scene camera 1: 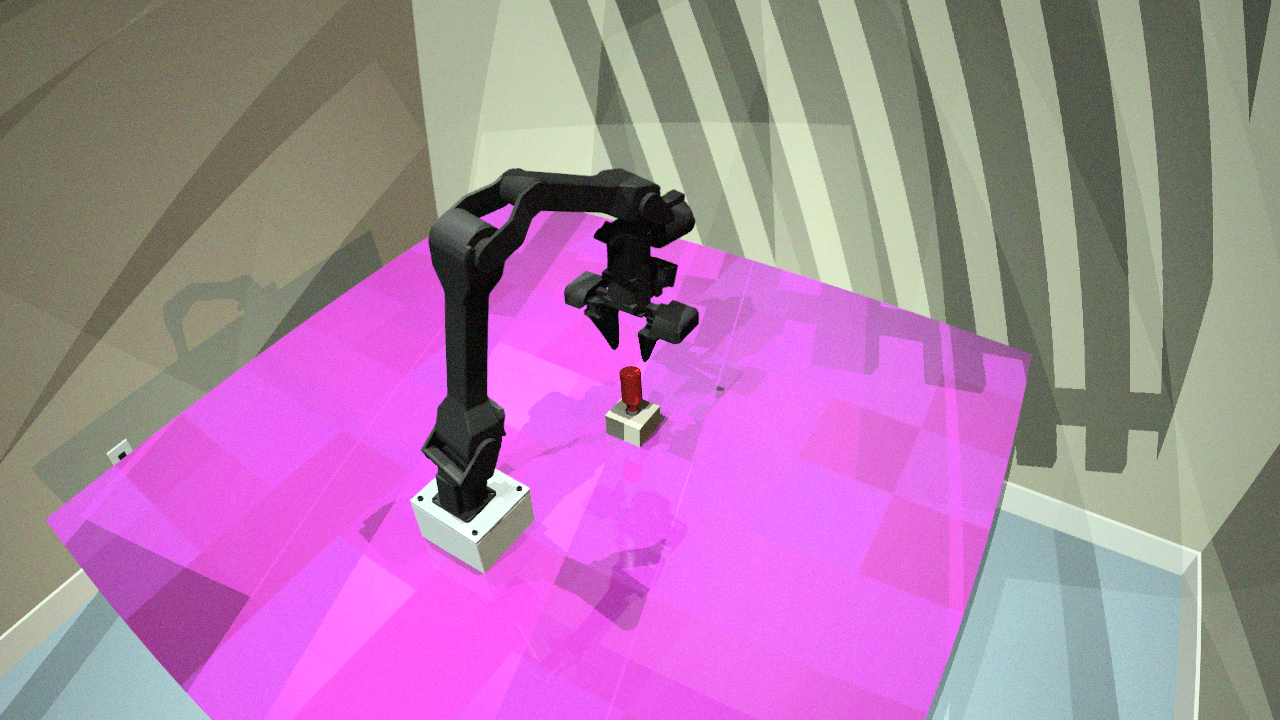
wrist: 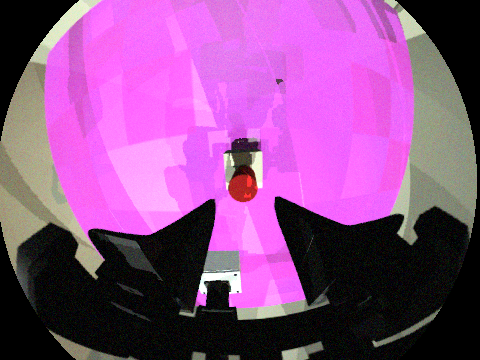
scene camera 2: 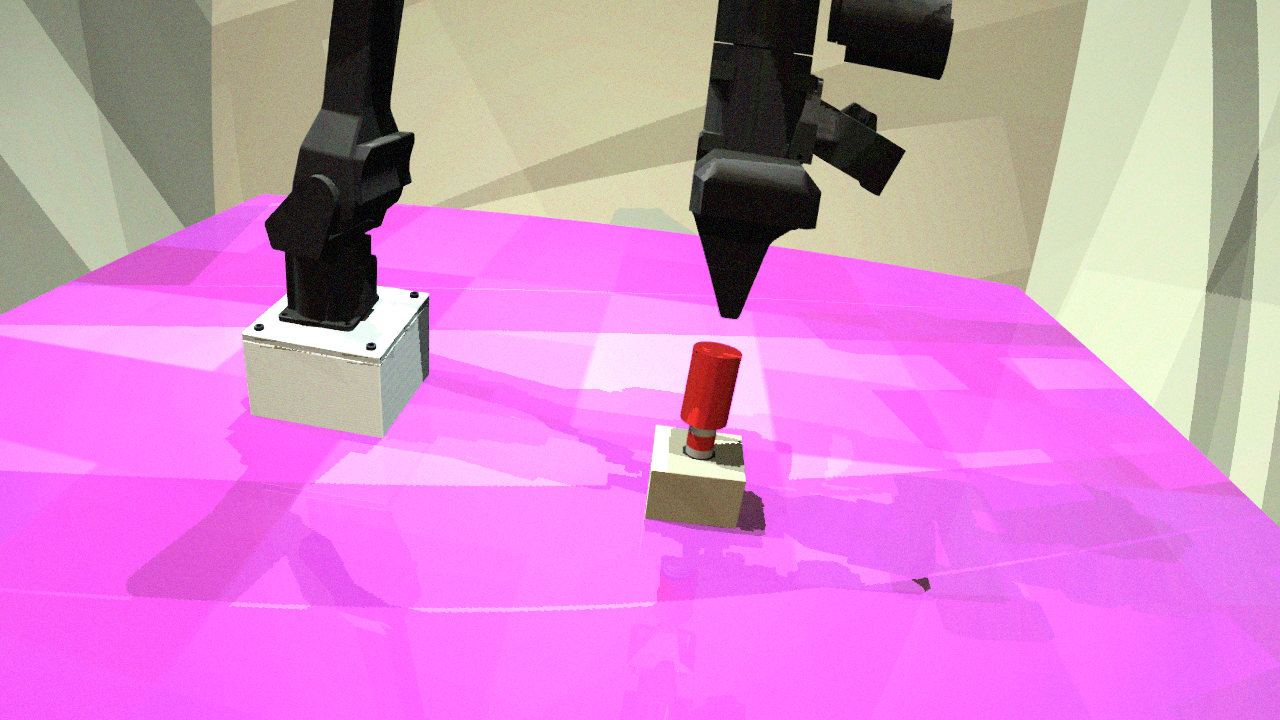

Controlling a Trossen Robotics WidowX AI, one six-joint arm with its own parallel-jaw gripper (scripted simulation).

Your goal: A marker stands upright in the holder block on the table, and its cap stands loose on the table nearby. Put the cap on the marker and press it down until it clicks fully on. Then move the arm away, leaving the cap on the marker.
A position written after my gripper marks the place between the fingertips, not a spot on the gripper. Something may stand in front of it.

I see my gripper (scene camera 2: pixel 728 303), a red cap (scene camera 2: pixel 714 366) and a cream holder block (scene camera 2: pixel 676 498).
The red cap shows as well in scene camera 1 (scene camera 1: pixel 630 377) and in the wrist view (wrist: pixel 243 187). My gripper shows as well in scene camera 1 (scene camera 1: pixel 630 354) and in the wrist view (wrist: pixel 245 203). The cream holder block also shows in scene camera 1 (scene camera 1: pixel 616 429).
